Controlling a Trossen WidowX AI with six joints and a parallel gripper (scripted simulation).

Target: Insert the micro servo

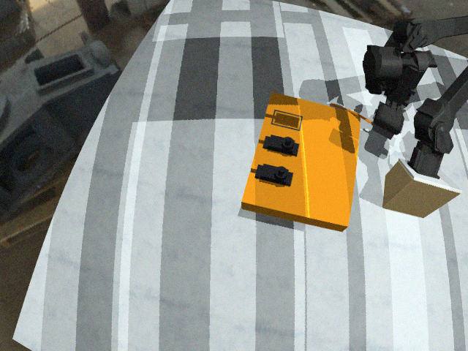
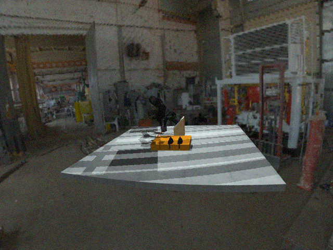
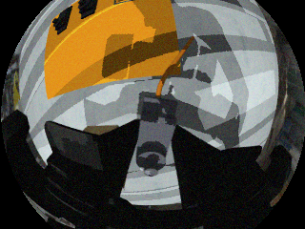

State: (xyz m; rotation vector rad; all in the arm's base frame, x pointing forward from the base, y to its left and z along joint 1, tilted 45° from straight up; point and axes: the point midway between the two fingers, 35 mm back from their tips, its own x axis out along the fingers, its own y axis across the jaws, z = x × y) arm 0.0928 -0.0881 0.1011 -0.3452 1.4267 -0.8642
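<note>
Now: gripper tip 130 mm short of the orange deck, 100 mm to the right of it and 90 mm above it.
</note>
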